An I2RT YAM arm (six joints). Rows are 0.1 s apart.
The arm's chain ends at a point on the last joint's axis. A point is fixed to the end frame.
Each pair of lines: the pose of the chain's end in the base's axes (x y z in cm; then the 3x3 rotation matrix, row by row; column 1 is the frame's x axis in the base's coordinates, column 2 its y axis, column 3 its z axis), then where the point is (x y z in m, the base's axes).
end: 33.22 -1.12 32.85; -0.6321 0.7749 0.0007; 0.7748 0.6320 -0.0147; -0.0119 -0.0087 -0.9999
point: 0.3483 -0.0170 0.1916
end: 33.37 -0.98 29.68; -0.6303 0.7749 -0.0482; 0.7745 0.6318 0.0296; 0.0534 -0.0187 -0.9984
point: 0.3430 -0.0095 0.1591
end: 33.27 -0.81 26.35; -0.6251 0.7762 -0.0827; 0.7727 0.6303 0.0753; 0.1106 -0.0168 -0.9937
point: 0.3373 -0.0015 0.1258
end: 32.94 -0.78 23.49; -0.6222 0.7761 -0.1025; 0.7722 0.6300 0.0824; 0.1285 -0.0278 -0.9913
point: 0.3312 -0.0002 0.0971
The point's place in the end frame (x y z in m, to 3 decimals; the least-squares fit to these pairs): -0.013 0.010 0.137
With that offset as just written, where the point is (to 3 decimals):
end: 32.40 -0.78 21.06; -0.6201 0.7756 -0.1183; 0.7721 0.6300 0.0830; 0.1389 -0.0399 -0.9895
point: 0.324 0.000 0.073
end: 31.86 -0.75 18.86; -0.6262 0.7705 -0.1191; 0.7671 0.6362 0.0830; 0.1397 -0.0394 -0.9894
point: 0.318 0.000 0.051
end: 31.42 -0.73 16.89; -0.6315 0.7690 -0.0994; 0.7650 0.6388 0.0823; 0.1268 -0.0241 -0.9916
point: 0.316 0.000 0.031
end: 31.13 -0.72 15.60; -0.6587 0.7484 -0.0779; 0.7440 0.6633 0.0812; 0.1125 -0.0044 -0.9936
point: 0.317 0.001 0.018
